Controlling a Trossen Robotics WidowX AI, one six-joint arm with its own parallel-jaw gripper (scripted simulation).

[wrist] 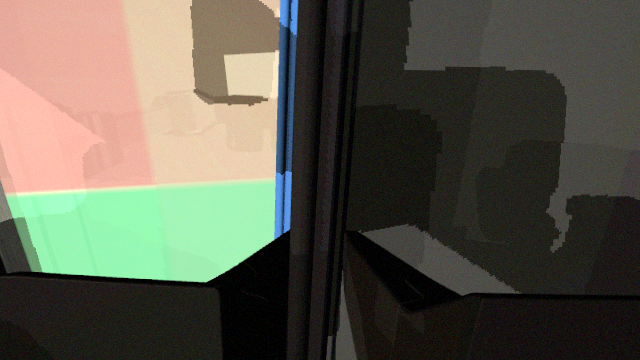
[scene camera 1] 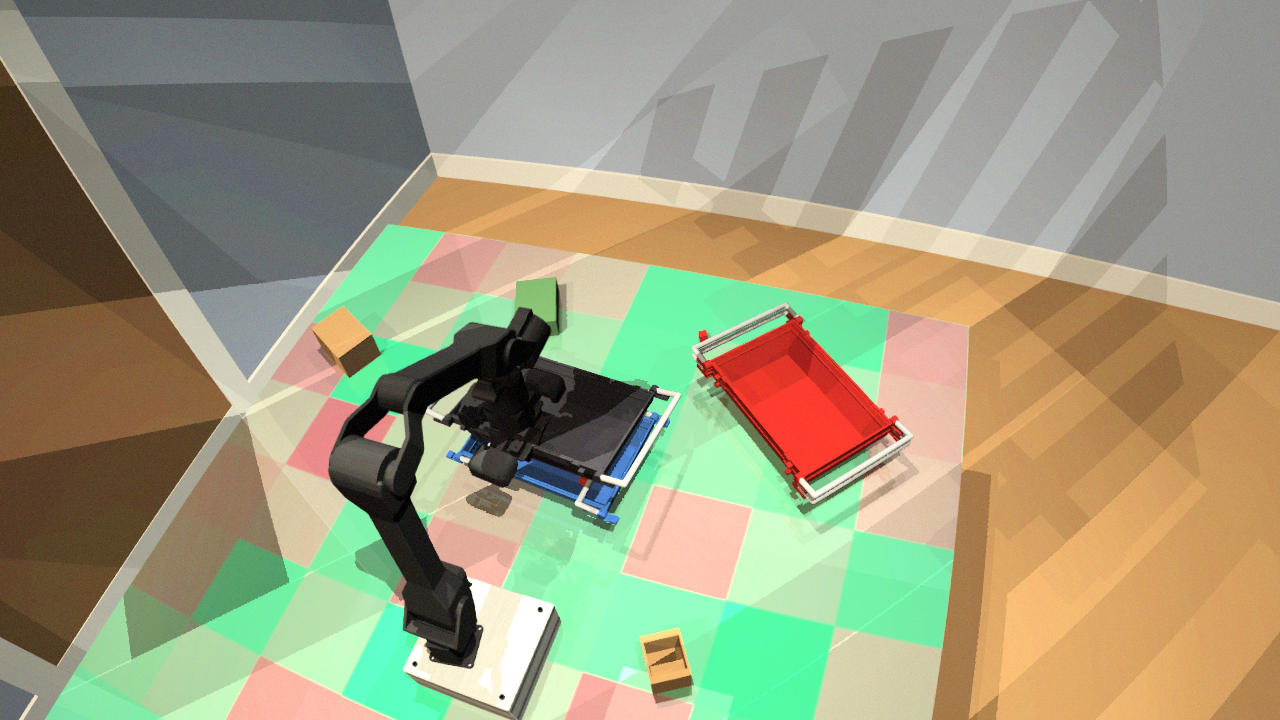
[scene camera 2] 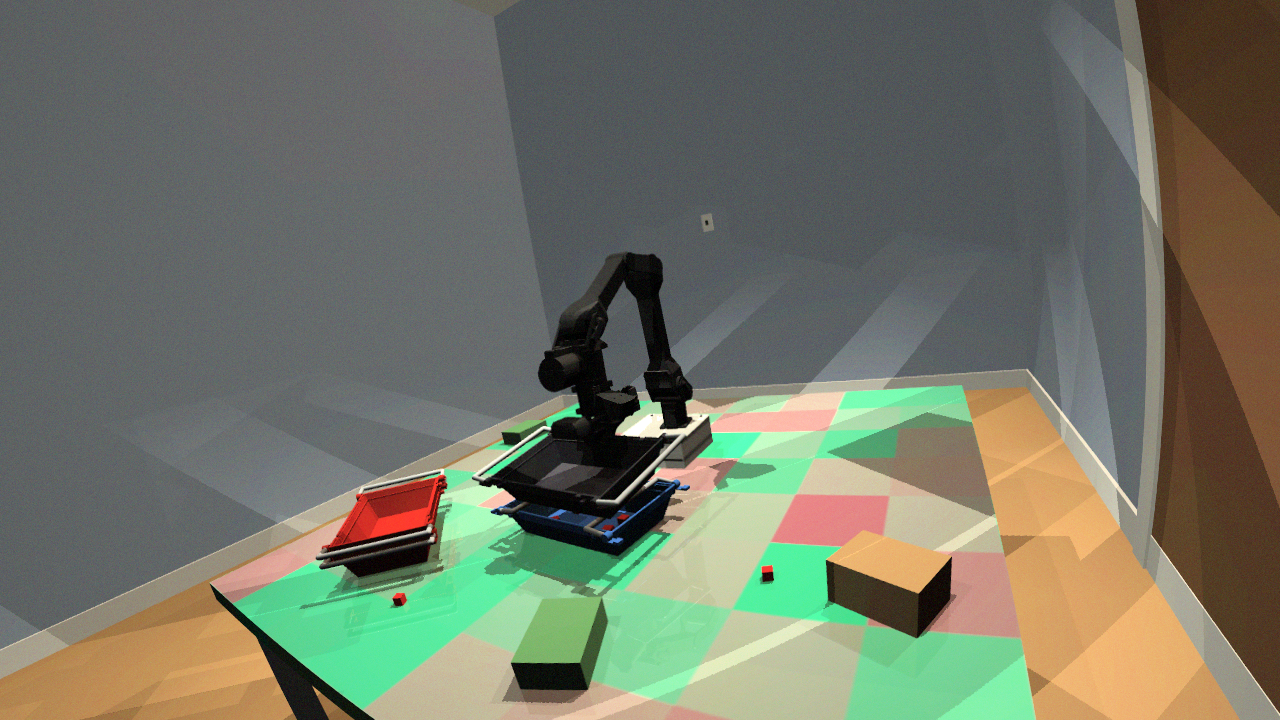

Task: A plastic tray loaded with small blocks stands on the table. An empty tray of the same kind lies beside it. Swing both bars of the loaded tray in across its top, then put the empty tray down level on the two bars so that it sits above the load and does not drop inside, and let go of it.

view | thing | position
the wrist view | my gripper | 323,242
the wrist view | black tray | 486,151
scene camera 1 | my gripper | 529,456
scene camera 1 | black tray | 596,415
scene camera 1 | green block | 541,295
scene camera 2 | my gripper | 605,460
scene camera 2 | black tray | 565,474
